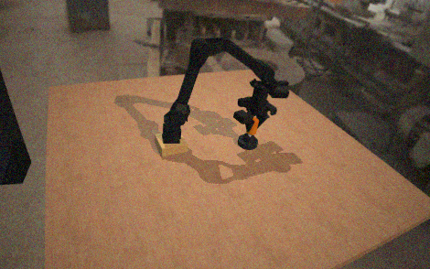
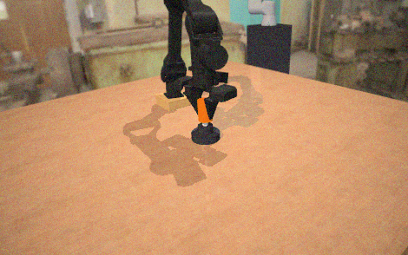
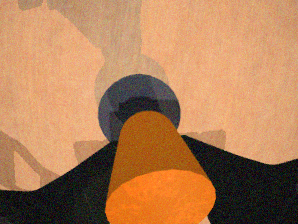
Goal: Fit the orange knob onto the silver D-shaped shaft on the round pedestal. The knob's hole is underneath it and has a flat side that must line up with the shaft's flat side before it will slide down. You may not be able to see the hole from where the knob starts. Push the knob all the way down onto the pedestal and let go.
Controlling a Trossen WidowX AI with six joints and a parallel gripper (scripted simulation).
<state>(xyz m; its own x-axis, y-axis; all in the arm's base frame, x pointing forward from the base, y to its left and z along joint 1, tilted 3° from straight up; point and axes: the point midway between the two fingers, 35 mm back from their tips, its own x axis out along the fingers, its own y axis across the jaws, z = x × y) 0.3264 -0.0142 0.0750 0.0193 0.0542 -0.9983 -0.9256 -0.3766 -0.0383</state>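
The round pedestal is 4 cm below my gripper tip. Also, from my gripper tip: orange knob (3 cm above).
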